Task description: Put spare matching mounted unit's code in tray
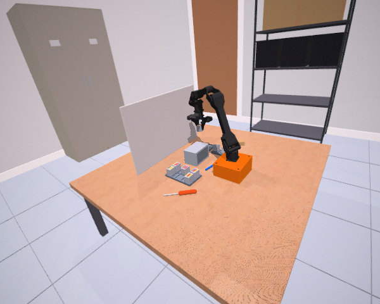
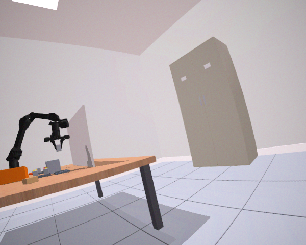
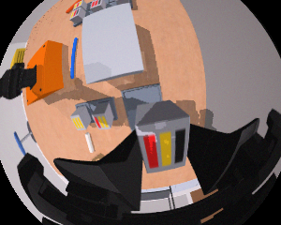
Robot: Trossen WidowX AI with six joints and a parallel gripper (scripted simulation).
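Right now the flat dark tray is 20 mm behind my gripper tip, 40 mm to the right of it and 170 mm below it. Also, from my gripper tip: grey mounted unit (40 mm behind, 150 mm to the left, 120 mm below); grey spare (20 mm above); upright grey panel (200 mm ahead, 130 mm to the left, 50 mm above).
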